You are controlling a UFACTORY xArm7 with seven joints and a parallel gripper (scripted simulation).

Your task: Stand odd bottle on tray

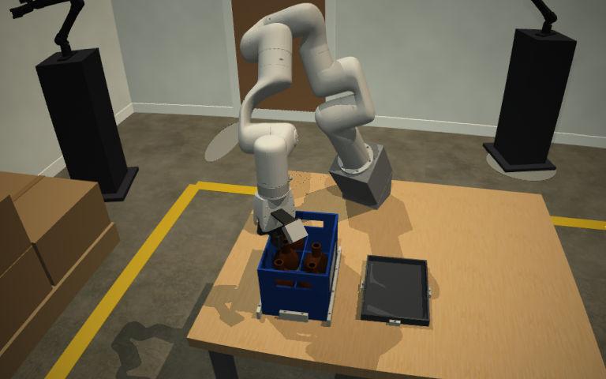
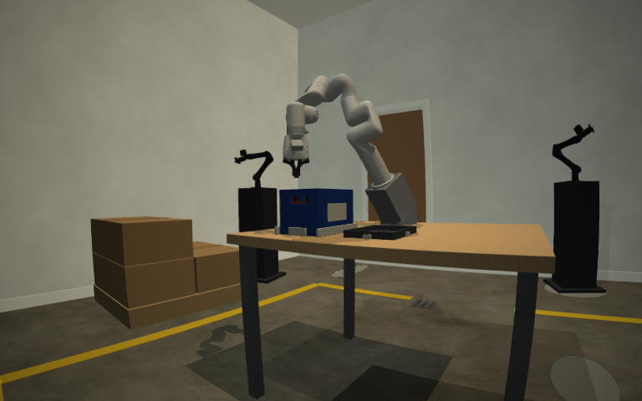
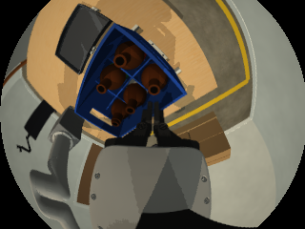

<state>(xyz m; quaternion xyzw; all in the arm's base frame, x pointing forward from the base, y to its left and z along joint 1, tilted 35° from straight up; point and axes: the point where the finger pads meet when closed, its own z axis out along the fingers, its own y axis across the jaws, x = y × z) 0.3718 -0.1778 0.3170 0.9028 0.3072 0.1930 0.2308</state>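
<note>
Right now the blue crate is 16 cm below my hand, 7 cm behind it and 6 cm to the left of it. Also, from my hand: brown bottle: 17 cm behind, 16 cm below, 4 cm to the left; then glass bottle: 16 cm below, 8 cm behind, 2 cm to the left; then dark tray: 34 cm to the left, 23 cm below, 2 cm behind.
</note>
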